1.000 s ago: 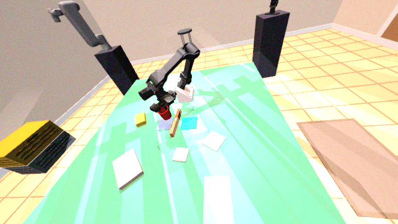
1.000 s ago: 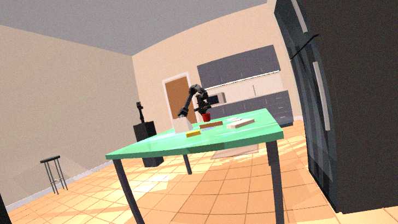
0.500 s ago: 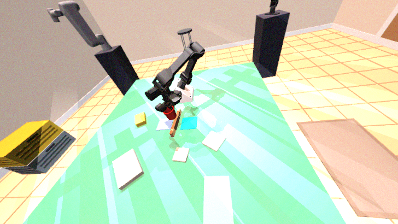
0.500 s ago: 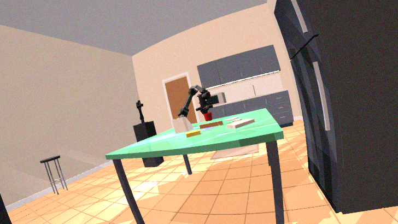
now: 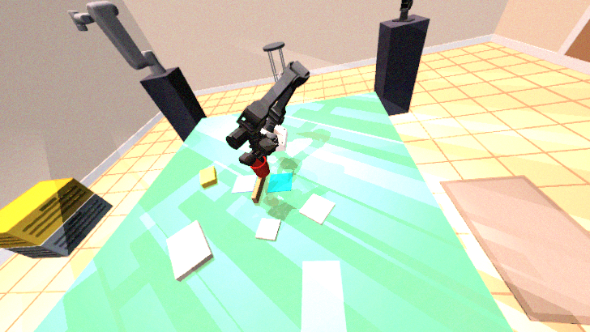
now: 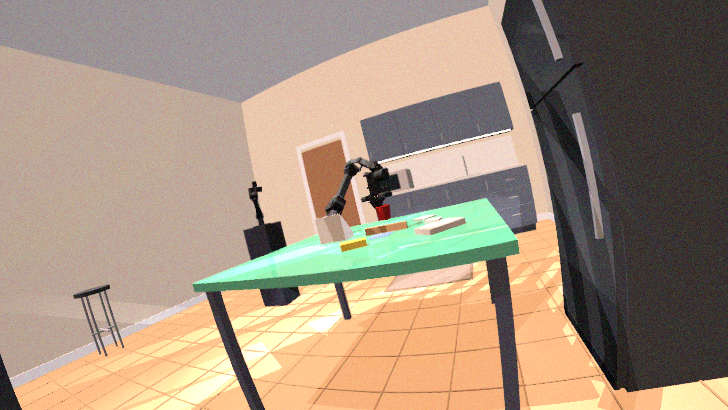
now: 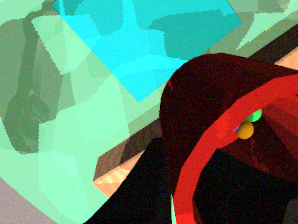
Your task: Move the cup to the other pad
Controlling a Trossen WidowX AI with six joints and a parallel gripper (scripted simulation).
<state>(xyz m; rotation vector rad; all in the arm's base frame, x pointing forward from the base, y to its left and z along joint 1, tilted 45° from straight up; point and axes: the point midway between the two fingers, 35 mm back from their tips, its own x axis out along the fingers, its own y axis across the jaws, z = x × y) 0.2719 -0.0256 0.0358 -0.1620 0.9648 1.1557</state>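
My gripper tip is now 11 cm above the cyan pad, 5 cm to the right of it and 3 cm short of it. Also, from my gripper tip: red cup (2 cm to the right, 2 cm ahead); pale lilac pad (13 cm to the right, 11 cm below, 1 cm ahead); long wooden bar (9 cm below, 4 cm to the right, 2 cm ahead).
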